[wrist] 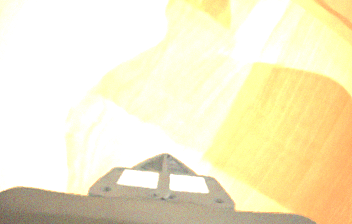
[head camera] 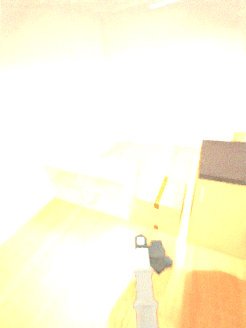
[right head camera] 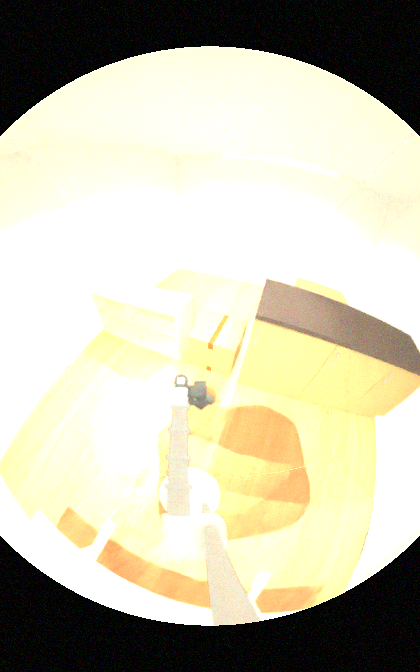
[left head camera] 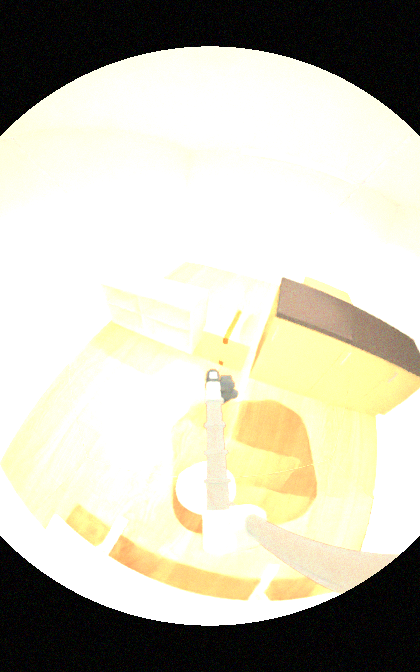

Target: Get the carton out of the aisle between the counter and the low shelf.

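Note:
The pale yellow carton with an orange tape strip stands on the floor between the white low shelf on its left and the dark-topped counter on its right. A narrow strip of floor shows between carton and counter. My gripper is shut with its fingertips together, holding nothing. In the head views its dark body is on the near side of the carton, apart from it. The carton does not show in the wrist view.
A yellow box-like object partly shows behind the counter. My arm extends toward the aisle. Orange-brown shadows lie on the wooden floor. Strong glare washes out the walls and the shelf's edges.

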